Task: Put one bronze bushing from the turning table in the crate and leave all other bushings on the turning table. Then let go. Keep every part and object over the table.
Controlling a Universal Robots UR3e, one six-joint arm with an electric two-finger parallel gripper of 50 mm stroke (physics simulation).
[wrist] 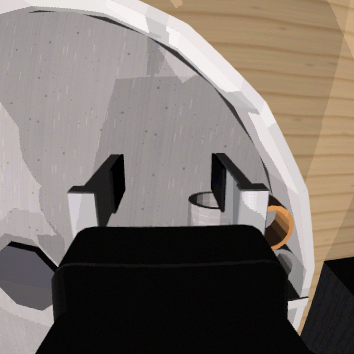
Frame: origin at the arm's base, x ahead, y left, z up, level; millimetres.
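Where they show: gripper, fingertip midpoint: [167, 171].
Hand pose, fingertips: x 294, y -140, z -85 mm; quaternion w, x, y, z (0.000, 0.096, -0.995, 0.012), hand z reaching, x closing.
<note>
After its pixels a point has its place.
My gripper [167, 171] @[x 294, y -140, z -85 mm] is open and empty above the turning table [145, 115] @[x 313, y -168, z -104 mm], a grey disc with a raised white rim. A bronze bushing [287, 226] @[x 212, y -119, z -81 mm], an orange-brown ring, shows at the right, partly hidden behind the right finger and close to the rim. A grey bushing [202, 212] @[x 271, y -123, z -75 mm] shows between the fingers' line and the gripper body, near the right finger, its lower part hidden. Another grey ring-shaped bushing [287, 260] @[x 199, y -91, z -87 mm] is partly visible below the bronze one. The crate cannot be made out in this view.
A dark grey many-sided hub [26, 277] @[x 389, y -33, z -96 mm] stands on the disc at the lower left. A black block-like object [332, 305] @[x 104, y -24, z -116 mm] stands outside the rim at the lower right. The wooden table [300, 65] @[x 195, y -236, z -157 mm] shows beyond the rim. The black gripper body hides the lower middle.
</note>
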